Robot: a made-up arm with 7 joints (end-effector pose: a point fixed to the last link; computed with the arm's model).
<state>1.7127 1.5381 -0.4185 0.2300 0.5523 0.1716 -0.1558</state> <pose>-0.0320 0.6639 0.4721 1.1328 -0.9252 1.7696</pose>
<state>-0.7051 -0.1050 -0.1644 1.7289 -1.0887 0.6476 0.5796</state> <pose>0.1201 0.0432 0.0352 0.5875 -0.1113 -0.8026</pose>
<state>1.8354 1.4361 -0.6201 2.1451 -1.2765 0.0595 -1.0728</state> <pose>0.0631 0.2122 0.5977 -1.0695 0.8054 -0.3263</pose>
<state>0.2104 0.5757 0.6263 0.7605 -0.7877 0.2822 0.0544</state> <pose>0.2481 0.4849 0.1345 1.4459 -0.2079 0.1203</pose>
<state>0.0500 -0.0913 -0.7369 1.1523 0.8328 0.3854 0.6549</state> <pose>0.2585 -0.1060 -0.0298 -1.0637 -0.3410 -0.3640</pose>
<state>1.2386 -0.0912 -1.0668 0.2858 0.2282 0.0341 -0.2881</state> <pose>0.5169 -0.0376 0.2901 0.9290 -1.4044 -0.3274</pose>
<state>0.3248 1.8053 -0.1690 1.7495 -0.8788 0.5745 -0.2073</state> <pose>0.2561 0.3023 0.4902 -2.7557 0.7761 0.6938</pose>
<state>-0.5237 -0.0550 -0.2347 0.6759 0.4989 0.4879 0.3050</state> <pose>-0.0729 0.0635 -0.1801 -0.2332 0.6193 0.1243</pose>
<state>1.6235 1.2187 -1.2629 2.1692 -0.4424 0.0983 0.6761</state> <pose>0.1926 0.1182 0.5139 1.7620 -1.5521 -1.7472</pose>
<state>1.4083 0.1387 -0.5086 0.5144 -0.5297 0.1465 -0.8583</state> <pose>0.5133 0.0842 0.4597 1.7342 -1.7473 0.5712</pose>
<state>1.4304 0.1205 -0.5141 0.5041 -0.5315 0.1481 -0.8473</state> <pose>0.5118 0.0752 0.4691 1.7208 -1.7649 0.5623</pose>
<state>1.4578 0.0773 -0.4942 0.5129 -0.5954 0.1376 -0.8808</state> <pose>0.5065 0.0528 0.4860 1.7243 -1.8535 0.6061</pose>
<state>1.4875 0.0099 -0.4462 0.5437 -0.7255 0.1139 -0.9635</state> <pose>0.4955 0.0190 0.5093 1.7368 -2.0127 0.7214</pose>
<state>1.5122 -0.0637 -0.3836 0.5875 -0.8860 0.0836 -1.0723</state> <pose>0.4809 -0.0150 0.5326 1.7399 -2.1917 0.8942</pose>
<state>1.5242 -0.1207 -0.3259 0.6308 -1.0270 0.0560 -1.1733</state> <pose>0.4684 -0.0380 0.5490 1.7310 -2.3294 1.0720</pose>
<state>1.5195 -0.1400 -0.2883 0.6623 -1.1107 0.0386 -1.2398</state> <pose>0.4641 -0.0429 0.5543 -1.6868 2.3249 -1.1590</pose>
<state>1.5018 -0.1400 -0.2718 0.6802 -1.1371 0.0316 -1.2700</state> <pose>0.4658 -0.0407 0.5499 -1.6634 2.2943 -1.1850</pose>
